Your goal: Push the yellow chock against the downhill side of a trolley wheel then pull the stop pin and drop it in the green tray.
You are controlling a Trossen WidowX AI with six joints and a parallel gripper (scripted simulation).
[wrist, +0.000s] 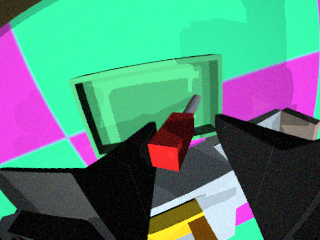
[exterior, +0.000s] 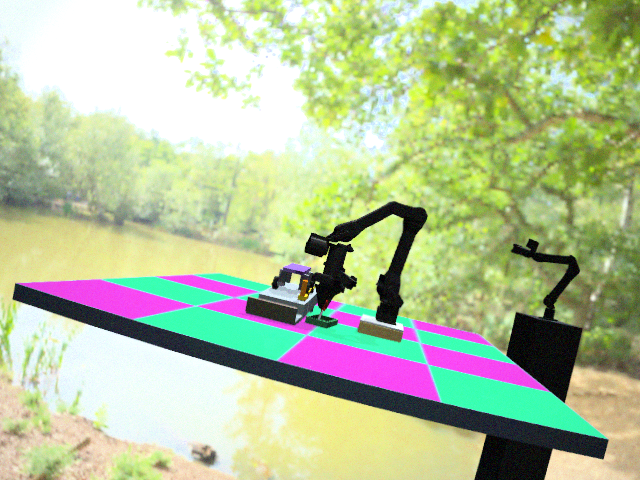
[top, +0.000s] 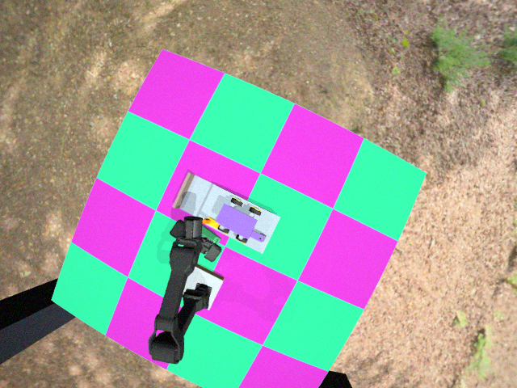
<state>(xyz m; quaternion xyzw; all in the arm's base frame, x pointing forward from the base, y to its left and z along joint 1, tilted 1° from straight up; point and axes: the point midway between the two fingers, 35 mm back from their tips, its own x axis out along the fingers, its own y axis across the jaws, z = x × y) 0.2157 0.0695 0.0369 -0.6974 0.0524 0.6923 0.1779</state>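
Now: the green tray 6 cm below my gripper tip, 1 cm to the right of it and 1 cm behind it. Round my gripper tip: red-headed stop pin (right at my gripper tip); then yellow chock (7 cm ahead, 5 cm to the right, 3 cm above); then grey ramp (13 cm to the right, 11 cm ahead).
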